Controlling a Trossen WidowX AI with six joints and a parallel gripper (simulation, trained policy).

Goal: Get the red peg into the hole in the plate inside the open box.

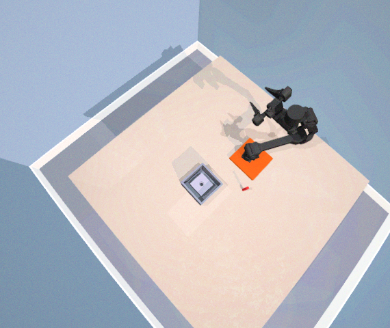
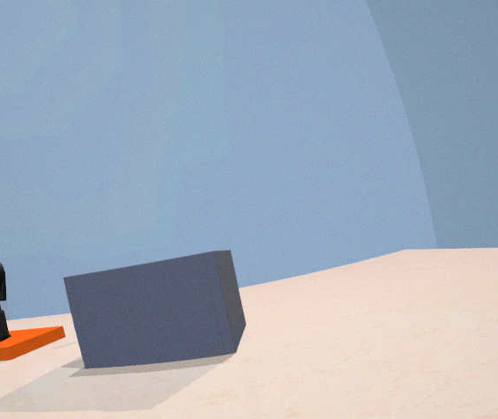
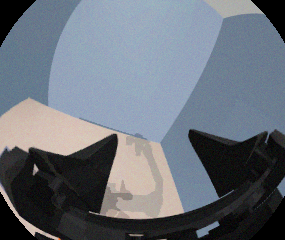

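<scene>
The red peg is 34 cm below my gripper tip, 29 cm ahead of it and 22 cm to the left of it. Also, from my gripper tip: grey box (41 cm ahead, 35 cm below, 1 cm to the left).
</scene>
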